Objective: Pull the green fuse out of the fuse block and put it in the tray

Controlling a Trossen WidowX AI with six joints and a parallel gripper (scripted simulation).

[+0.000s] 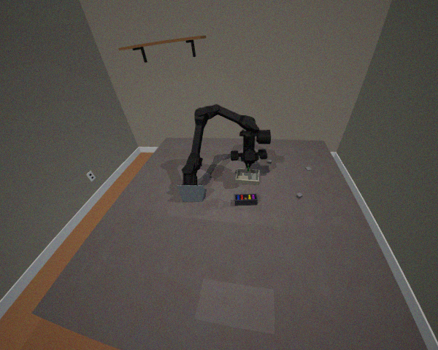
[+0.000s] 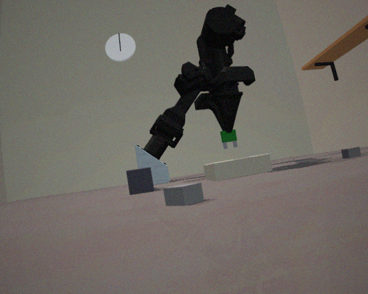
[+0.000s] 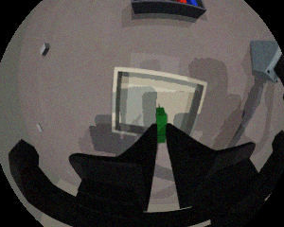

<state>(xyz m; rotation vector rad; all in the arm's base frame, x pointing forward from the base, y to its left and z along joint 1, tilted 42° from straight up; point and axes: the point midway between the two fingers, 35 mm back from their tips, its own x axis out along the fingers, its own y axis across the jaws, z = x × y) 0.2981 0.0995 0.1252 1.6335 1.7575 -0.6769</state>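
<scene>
My gripper tip is now 1 cm above the green fuse. The rest, counted from my gripper tip: pale tray 8 cm below.
</scene>
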